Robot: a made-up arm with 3 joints. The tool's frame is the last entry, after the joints. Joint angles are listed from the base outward.
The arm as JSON. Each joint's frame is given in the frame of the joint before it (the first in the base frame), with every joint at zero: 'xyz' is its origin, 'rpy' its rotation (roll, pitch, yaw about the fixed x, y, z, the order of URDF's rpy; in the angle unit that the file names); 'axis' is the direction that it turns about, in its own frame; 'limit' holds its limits. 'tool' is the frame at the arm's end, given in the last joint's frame.
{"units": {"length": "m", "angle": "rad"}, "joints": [
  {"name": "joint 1", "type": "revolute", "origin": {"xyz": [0.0, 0.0, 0.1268], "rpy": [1.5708, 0.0, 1.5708]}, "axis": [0.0, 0.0, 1.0], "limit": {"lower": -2.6, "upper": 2.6}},
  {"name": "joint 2", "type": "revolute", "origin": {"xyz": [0.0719, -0.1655, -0.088], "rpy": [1.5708, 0.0, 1.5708]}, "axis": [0.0, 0.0, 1.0], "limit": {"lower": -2.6, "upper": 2.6}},
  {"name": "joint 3", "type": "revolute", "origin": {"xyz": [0.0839, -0.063, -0.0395], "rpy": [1.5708, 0.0, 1.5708]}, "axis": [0.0, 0.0, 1.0], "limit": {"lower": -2.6, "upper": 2.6}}
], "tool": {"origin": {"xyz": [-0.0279, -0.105, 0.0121], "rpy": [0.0, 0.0, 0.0]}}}
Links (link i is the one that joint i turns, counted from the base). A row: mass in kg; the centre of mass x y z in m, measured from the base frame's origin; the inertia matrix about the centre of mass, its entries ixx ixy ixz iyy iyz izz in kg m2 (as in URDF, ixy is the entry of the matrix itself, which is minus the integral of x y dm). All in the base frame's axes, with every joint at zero. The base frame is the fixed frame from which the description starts. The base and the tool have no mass.
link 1: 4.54; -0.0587 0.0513 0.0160; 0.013 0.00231 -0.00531 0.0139 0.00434 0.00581
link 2: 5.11; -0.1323 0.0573 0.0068; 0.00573 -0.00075 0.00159 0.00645 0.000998 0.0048
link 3: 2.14; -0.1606 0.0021 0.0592; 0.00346 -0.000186 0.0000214 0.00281 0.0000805 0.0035
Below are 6 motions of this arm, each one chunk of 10 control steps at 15 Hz.
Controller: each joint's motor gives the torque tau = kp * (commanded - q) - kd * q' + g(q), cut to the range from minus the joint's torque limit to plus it. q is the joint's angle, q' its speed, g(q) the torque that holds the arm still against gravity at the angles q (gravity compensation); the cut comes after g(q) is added. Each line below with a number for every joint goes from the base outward.
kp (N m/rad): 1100 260 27
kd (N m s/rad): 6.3 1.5 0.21
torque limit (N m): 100 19 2.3
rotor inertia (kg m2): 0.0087 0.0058 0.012
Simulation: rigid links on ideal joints. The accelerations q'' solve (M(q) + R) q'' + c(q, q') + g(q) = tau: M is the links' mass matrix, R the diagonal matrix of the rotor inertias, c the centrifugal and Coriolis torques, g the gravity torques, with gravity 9.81 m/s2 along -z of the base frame. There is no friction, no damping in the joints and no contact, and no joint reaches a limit. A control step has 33 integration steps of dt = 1/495 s. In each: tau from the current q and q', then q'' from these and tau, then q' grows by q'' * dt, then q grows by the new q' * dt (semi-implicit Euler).
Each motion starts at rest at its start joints. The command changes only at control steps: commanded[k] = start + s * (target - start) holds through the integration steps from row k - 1 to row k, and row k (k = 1, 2, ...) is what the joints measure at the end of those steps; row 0 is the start. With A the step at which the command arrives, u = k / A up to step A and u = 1 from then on. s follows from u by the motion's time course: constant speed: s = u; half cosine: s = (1 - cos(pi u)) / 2; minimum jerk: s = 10 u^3 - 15 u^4 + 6 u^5; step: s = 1 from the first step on.
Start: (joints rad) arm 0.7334 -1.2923 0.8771
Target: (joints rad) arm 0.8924 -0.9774 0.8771
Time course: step
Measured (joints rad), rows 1 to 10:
1: 0.9777 -0.8980 0.8003
2: 0.8666 -1.0711 1.0048
3: 0.8968 -0.9198 0.7348
4: 0.8902 -0.9849 0.8989
5: 0.8928 -0.9844 0.9009
6: 0.8937 -0.9758 0.8446
7: 0.8912 -0.9762 0.9032
8: 0.8928 -0.9782 0.8616
9: 0.8924 -0.9772 0.8828
10: 0.8923 -0.9774 0.8777

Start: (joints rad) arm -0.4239 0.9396 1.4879
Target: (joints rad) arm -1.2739 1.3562 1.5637
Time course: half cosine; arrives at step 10
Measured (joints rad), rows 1 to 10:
1: -0.4433 0.9538 1.4837
2: -0.5025 0.9936 1.4794
3: -0.5992 1.0510 1.4826
4: -0.7276 1.1178 1.4951
5: -0.8677 1.1853 1.5087
6: -1.0004 1.2486 1.5203
7: -1.1154 1.3038 1.5298
8: -1.2038 1.3436 1.5392
9: -1.2611 1.3633 1.5534
10: -1.2788 1.3598 1.5648

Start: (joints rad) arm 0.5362 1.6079 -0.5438
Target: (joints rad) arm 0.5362 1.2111 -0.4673
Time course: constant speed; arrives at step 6
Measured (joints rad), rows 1 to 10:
1: 0.5396 1.5182 -0.5327
2: 0.5387 1.4529 -0.5146
3: 0.5378 1.3916 -0.5046
4: 0.5381 1.3219 -0.4926
5: 0.5379 1.2569 -0.4777
6: 0.5378 1.1908 -0.4671
7: 0.5356 1.2131 -0.4638
8: 0.5358 1.2144 -0.4698
9: 0.5364 1.2085 -0.4671
10: 0.5362 1.2119 -0.4661

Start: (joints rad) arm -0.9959 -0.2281 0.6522
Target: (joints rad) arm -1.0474 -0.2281 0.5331
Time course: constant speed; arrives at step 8
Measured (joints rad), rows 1 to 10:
1: -1.0026 -0.2300 0.6300
2: -1.0097 -0.2297 0.6174
3: -1.0161 -0.2291 0.6034
4: -1.0225 -0.2294 0.5862
5: -1.0290 -0.2293 0.5735
6: -1.0354 -0.2294 0.5573
7: -1.0419 -0.2293 0.5430
8: -1.0483 -0.2293 0.5281
9: -1.0480 -0.2274 0.5349
10: -1.0473 -0.2277 0.5331

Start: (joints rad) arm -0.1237 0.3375 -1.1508
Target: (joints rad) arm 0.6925 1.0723 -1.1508
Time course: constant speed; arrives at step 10
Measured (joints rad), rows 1 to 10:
1: -0.0477 0.4532 -1.1581
2: 0.0378 0.5158 -1.1527
3: 0.1201 0.5825 -1.1521
4: 0.2014 0.6606 -1.1521
5: 0.2824 0.7293 -1.1501
6: 0.3638 0.8021 -1.1503
7: 0.4453 0.8743 -1.1494
8: 0.5269 0.9458 -1.1491
9: 0.6087 1.0181 -1.1490
10: 0.6906 1.0900 -1.1488

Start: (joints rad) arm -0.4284 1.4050 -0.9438
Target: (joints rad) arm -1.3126 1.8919 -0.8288
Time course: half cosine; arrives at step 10
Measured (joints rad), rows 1 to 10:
1: -0.4495 1.4263 -0.9388
2: -0.5131 1.4779 -0.9276
3: -0.6163 1.5439 -0.9130
4: -0.7532 1.6181 -0.8958
5: -0.8998 1.6926 -0.8766
6: -1.0374 1.7652 -0.8580
7: -1.1569 1.8284 -0.8421
8: -1.2480 1.8727 -0.8310
9: -1.3056 1.8943 -0.8278
10: -1.3190 1.8910 -0.8291

